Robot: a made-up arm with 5 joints.
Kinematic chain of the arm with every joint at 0, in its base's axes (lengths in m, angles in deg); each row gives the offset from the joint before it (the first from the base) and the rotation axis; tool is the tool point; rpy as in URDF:
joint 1: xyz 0 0 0.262 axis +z
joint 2: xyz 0 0 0 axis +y
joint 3: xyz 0.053 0 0.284 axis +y
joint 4: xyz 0.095 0 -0.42 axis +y
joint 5: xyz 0.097 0 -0.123 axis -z
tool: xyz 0 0 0 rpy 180 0 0
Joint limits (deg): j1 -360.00..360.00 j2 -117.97..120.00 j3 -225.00..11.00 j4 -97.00..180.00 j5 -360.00..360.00
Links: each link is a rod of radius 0.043 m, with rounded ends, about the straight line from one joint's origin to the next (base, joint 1, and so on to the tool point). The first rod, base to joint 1, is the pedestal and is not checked.
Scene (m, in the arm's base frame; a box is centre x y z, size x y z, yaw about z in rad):
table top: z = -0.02
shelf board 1: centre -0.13 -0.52 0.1 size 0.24 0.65 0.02 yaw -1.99
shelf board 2: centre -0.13 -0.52 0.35 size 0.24 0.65 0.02 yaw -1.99
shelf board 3: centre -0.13 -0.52 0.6 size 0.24 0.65 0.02 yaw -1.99
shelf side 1: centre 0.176 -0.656 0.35 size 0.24 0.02 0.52 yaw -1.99
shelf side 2: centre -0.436 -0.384 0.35 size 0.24 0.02 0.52 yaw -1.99
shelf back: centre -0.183 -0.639 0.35 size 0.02 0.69 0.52 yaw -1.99
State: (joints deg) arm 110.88 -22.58 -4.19 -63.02 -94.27
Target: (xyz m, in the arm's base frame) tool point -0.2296 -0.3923 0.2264
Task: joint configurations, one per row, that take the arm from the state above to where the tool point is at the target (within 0.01 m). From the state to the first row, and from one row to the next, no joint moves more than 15 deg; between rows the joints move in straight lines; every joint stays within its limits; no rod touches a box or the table.
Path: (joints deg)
1: 123.92 -23.45 -2.06 -56.00 -97.85
2: 136.97 -24.33 0.06 -48.97 -101.44
3: 150.01 -25.20 2.19 -41.95 -105.02
4: 163.05 -26.08 4.32 -34.92 -108.60
5: 176.09 -26.95 6.45 -27.90 -112.19
6: 189.14 -27.82 8.57 -20.87 -115.77
7: 201.77 -20.18 0.57 -27.37 -110.40
8: 214.40 -12.54 -7.43 -33.86 -105.02
9: 227.03 -4.89 -15.44 -40.35 -99.65
10: 239.66 2.75 -23.44 -46.85 -94.27

